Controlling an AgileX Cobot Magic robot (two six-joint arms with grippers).
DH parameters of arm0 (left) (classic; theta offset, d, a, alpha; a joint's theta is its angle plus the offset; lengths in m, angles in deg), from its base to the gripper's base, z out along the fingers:
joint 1: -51.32 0.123 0 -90
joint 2: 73.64 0 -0.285 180
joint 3: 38.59 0 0.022 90
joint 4: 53.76 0.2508 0 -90
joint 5: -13.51 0 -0.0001 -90
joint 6: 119.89 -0.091 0 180
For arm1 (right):
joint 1: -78.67 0.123 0 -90
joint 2: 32.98 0 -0.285 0
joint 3: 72.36 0 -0.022 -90
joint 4: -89.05 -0.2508 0 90
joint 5: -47.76 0 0.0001 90
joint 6: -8.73 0.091 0 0
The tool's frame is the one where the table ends.
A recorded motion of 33 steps. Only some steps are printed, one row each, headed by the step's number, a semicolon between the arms.
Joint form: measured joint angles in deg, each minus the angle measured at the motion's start. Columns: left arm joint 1, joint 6, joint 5, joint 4, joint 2, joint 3; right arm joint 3, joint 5, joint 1, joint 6, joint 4, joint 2.
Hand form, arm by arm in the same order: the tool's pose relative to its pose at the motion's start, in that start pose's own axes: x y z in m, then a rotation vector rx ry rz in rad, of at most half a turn. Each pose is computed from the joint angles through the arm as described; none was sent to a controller.
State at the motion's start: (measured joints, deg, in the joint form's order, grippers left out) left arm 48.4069 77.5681 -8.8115 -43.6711 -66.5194 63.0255; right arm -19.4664 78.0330 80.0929 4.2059 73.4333 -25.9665
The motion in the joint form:
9: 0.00 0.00 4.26 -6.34 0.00 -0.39; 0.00 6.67 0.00 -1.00 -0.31 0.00
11: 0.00 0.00 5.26 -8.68 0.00 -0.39; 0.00 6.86 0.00 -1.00 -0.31 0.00
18: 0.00 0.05 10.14 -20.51 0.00 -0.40; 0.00 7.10 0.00 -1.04 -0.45 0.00
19: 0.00 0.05 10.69 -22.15 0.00 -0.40; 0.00 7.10 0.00 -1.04 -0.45 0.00
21: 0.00 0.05 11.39 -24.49 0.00 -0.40; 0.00 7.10 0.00 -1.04 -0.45 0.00
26: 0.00 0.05 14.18 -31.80 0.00 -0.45; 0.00 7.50 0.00 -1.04 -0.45 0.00
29: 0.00 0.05 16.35 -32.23 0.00 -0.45; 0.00 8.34 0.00 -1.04 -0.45 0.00
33: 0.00 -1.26 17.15 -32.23 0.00 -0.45; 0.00 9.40 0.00 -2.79 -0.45 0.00
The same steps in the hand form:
9: -0.0035 -0.0048 0.0005 0.0574 -0.0527 -0.1036; 0.0105 0.0011 -0.0006 -0.0132 0.1157 -0.0129
11: -0.0049 -0.0062 0.0003 0.0748 -0.0654 -0.1424; 0.0108 0.0012 -0.0007 -0.0135 0.1190 -0.0129
18: -0.0122 -0.0113 -0.0010 0.1519 -0.1284 -0.3431; 0.0112 0.0013 -0.0007 -0.0153 0.1231 -0.0116
19: -0.0130 -0.0118 -0.0012 0.1609 -0.1351 -0.3711; 0.0112 0.0013 -0.0007 -0.0153 0.1231 -0.0116
21: -0.0142 -0.0124 -0.0015 0.1733 -0.1433 -0.4111; 0.0112 0.0013 -0.0007 -0.0153 0.1231 -0.0116
26: -0.0185 -0.0135 -0.0024 0.2087 -0.1787 -0.5378; 0.0118 0.0014 -0.0008 -0.0159 0.1300 -0.0116
29: -0.0218 -0.0127 -0.0031 0.2118 -0.2162 -0.5482; 0.0131 0.0015 -0.0010 -0.0172 0.1446 -0.0116
33: -0.0230 -0.0124 -0.0034 0.2095 -0.2325 -0.5267; 0.0148 0.0016 -0.0012 -0.0214 0.1627 -0.0421

